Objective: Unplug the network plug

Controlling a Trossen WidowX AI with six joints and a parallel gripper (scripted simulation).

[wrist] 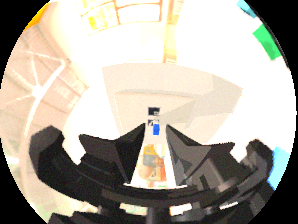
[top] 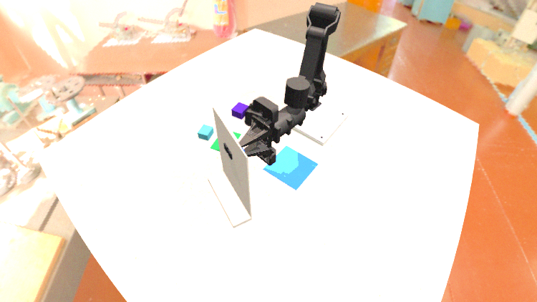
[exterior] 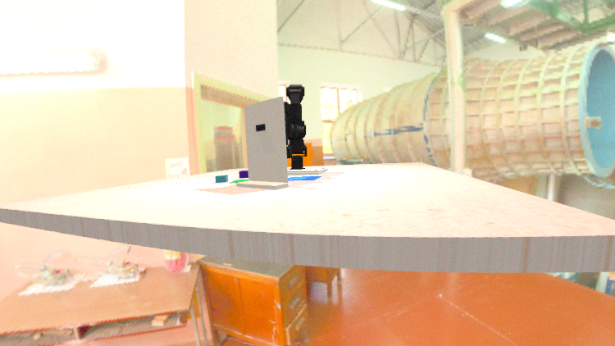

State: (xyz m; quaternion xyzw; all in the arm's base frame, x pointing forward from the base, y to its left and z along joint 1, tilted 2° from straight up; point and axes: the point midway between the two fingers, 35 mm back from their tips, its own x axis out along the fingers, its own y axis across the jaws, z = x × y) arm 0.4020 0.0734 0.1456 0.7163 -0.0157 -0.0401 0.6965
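Now: gripper tip 17 cm above the blue marked square, 16 cm past it and 4 cm to the right of it. Also, from my gripper tip: upright panel (6 cm below, 2 cm ahead, 1 cm to the right).
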